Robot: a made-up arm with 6 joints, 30 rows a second.
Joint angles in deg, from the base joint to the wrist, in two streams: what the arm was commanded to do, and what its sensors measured. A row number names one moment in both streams.
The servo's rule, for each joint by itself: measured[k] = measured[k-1] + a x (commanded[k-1-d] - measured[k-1]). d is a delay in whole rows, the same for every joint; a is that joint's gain. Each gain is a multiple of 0.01, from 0.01 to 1. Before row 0 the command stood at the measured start. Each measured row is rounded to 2 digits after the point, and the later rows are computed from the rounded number. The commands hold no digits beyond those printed.
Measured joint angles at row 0:
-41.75 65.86 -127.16 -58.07 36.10 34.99
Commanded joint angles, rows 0 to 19:
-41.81 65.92 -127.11 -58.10 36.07 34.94
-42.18 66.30 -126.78 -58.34 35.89 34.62
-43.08 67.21 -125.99 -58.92 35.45 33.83
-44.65 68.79 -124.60 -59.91 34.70 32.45
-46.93 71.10 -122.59 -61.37 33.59 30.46
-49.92 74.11 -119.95 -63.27 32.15 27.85
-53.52 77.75 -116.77 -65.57 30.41 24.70
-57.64 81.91 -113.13 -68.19 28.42 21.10
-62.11 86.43 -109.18 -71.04 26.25 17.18
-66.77 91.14 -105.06 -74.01 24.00 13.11
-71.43 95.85 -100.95 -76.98 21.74 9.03
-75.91 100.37 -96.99 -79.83 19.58 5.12
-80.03 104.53 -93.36 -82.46 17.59 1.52
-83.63 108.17 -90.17 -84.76 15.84 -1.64
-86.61 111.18 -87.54 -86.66 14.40 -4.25
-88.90 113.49 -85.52 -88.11 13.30 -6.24
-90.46 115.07 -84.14 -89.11 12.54 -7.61
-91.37 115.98 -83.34 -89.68 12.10 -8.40
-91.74 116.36 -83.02 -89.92 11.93 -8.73
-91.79 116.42 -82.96 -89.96 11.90 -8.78
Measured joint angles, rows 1 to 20:
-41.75 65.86 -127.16 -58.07 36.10 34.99
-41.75 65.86 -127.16 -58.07 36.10 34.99
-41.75 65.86 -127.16 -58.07 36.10 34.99
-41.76 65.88 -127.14 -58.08 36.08 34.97
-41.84 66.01 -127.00 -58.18 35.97 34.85
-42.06 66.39 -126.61 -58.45 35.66 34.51
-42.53 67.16 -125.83 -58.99 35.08 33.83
-43.32 68.42 -124.57 -59.87 34.19 32.72
-44.51 70.24 -122.77 -61.13 32.97 31.11
-46.13 72.64 -120.43 -62.77 31.43 28.99
-48.20 75.61 -117.58 -64.78 29.62 26.39
-50.70 79.07 -114.30 -67.10 27.60 23.35
-53.59 82.93 -110.70 -69.66 25.44 19.97
-56.80 87.06 -106.90 -72.37 23.22 16.36
-60.24 91.32 -103.04 -75.13 21.04 12.65
-63.80 95.55 -99.26 -77.84 18.97 8.98
-67.37 99.59 -95.71 -80.40 17.09 5.48
-70.83 103.30 -92.52 -82.72 15.48 2.27
-74.08 106.56 -89.79 -84.71 14.17 -0.54
-77.03 109.28 -87.59 -86.34 13.19 -2.87
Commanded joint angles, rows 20 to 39:
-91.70 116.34 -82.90 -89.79 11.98 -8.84
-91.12 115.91 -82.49 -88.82 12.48 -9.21
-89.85 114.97 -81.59 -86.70 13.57 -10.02
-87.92 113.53 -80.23 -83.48 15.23 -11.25
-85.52 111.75 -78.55 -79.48 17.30 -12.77
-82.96 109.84 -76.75 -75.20 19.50 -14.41
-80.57 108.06 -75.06 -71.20 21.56 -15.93
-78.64 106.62 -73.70 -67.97 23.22 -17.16
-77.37 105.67 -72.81 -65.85 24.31 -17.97
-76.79 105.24 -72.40 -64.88 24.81 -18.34
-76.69 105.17 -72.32 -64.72 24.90 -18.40
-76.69 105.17 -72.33 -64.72 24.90 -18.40
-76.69 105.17 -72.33 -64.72 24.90 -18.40
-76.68 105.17 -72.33 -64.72 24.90 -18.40
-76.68 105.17 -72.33 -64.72 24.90 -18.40
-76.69 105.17 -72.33 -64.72 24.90 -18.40
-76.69 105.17 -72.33 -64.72 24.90 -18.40
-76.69 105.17 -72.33 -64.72 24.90 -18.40
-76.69 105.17 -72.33 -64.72 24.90 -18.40
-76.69 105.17 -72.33 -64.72 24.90 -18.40
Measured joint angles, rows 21 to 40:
-79.61 111.42 -85.93 -87.58 12.54 -4.69
-81.79 113.00 -84.80 -88.45 12.17 -6.02
-83.59 114.09 -84.08 -89.01 12.01 -6.93
-85.05 114.81 -83.62 -89.30 11.99 -7.56
-86.14 115.16 -83.18 -89.12 12.28 -8.10
-86.81 115.10 -82.56 -88.22 13.05 -8.73
-87.01 114.60 -81.65 -86.47 14.36 -9.56
-86.74 113.69 -80.44 -83.88 16.12 -10.62
-86.06 112.46 -79.00 -80.67 18.15 -11.87
-85.07 111.05 -77.46 -77.17 20.20 -13.21
-83.91 109.63 -75.99 -73.77 22.01 -14.51
-82.73 108.36 -74.75 -70.84 23.39 -15.65
-81.66 107.36 -73.83 -68.63 24.24 -16.54
-80.77 106.66 -73.24 -67.18 24.64 -17.15
-80.04 106.18 -72.89 -66.27 24.80 -17.56
-79.44 105.86 -72.67 -65.70 24.86 -17.84
-78.94 105.64 -72.54 -65.34 24.88 -18.02
-78.53 105.49 -72.46 -65.11 24.89 -18.15
-78.20 105.39 -72.41 -64.97 24.90 -18.23
-77.93 105.32 -72.38 -64.88 24.90 -18.29

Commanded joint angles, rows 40 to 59:
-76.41 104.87 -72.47 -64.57 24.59 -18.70
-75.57 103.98 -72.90 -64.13 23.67 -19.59
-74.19 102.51 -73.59 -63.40 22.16 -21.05
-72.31 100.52 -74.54 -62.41 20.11 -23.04
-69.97 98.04 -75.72 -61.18 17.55 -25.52
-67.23 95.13 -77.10 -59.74 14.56 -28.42
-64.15 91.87 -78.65 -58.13 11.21 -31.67
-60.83 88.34 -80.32 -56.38 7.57 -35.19
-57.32 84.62 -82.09 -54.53 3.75 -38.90
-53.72 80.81 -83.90 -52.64 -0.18 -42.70
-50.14 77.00 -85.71 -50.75 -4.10 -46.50
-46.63 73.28 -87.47 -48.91 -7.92 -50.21
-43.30 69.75 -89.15 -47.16 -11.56 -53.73
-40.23 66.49 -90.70 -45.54 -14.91 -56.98
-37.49 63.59 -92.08 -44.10 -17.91 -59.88
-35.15 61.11 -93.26 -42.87 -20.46 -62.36
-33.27 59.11 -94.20 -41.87 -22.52 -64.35
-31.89 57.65 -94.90 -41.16 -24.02 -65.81
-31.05 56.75 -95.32 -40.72 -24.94 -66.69
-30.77 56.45 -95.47 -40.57 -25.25 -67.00
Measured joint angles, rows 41 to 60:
-77.71 105.27 -72.36 -64.82 24.90 -18.33
-77.53 105.24 -72.35 -64.78 24.90 -18.35
-77.38 105.22 -72.34 -64.76 24.90 -18.37
-77.21 105.11 -72.39 -64.69 24.71 -18.48
-76.91 104.75 -72.59 -64.48 24.09 -18.85
-76.42 104.03 -72.98 -64.08 22.93 -19.58
-75.68 102.91 -73.59 -63.46 21.24 -20.72
-74.65 101.35 -74.42 -62.62 19.03 -22.30
-73.31 99.36 -75.47 -61.55 16.35 -24.32
-71.66 96.96 -76.71 -60.28 13.27 -26.75
-69.71 94.20 -78.12 -58.84 9.85 -29.54
-67.48 91.13 -79.67 -57.25 6.19 -32.63
-65.00 87.83 -81.32 -55.54 2.37 -35.95
-62.33 84.36 -83.03 -53.77 -1.51 -39.43
-59.50 80.81 -84.76 -51.97 -5.36 -42.99
-56.58 77.27 -86.47 -50.19 -9.08 -46.53
-53.64 73.82 -88.12 -48.47 -12.58 -49.98
-50.73 70.55 -89.66 -46.85 -15.78 -53.25
-47.93 67.53 -91.06 -45.38 -18.59 -56.26
-45.29 64.84 -92.28 -44.08 -20.95 -58.93

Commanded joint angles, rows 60 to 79:
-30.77 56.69 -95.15 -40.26 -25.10 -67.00
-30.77 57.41 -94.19 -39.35 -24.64 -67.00
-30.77 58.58 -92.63 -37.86 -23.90 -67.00
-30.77 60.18 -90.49 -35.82 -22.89 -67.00
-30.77 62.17 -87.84 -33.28 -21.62 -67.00
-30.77 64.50 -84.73 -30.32 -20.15 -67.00
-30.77 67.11 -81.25 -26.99 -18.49 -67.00
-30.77 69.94 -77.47 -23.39 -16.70 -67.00
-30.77 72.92 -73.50 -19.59 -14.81 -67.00
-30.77 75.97 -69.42 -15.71 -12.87 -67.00
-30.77 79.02 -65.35 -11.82 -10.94 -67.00
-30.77 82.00 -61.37 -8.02 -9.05 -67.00
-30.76 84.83 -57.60 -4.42 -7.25 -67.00
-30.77 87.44 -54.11 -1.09 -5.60 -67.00
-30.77 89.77 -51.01 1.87 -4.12 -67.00
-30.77 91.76 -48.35 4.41 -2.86 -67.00
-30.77 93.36 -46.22 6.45 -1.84 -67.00
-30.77 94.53 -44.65 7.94 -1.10 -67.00
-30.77 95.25 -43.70 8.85 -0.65 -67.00
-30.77 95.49 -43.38 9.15 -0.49 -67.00
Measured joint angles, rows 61 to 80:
-42.88 62.54 -93.30 -43.00 -22.79 -61.20
-40.75 60.69 -94.09 -42.16 -24.08 -63.01
-38.95 59.33 -94.63 -41.57 -24.78 -64.33
-37.48 58.49 -94.83 -41.09 -24.97 -65.21
-36.27 58.14 -94.58 -40.45 -24.77 -65.80
-35.28 58.28 -93.82 -39.49 -24.25 -66.20
-34.47 58.89 -92.52 -38.13 -23.43 -66.46
-33.80 59.94 -90.69 -36.34 -22.34 -66.64
-33.25 61.40 -88.37 -34.11 -21.03 -66.76
-32.80 63.23 -85.59 -31.48 -19.51 -66.84
-32.43 65.38 -82.42 -28.49 -17.82 -66.89
-32.13 67.79 -78.94 -25.20 -16.01 -66.93
-31.89 70.41 -75.23 -21.69 -14.13 -66.95
-31.69 73.17 -71.38 -18.04 -12.22 -66.97
-31.52 76.00 -67.48 -14.33 -10.32 -66.98
-31.38 78.83 -63.63 -10.66 -8.48 -66.99
-31.27 81.59 -59.92 -7.12 -6.75 -66.99
-31.18 84.21 -56.45 -3.79 -5.17 -66.99
-31.11 86.63 -53.29 -0.76 -3.78 -66.99
-31.05 88.78 -50.53 1.91 -2.62 -66.99

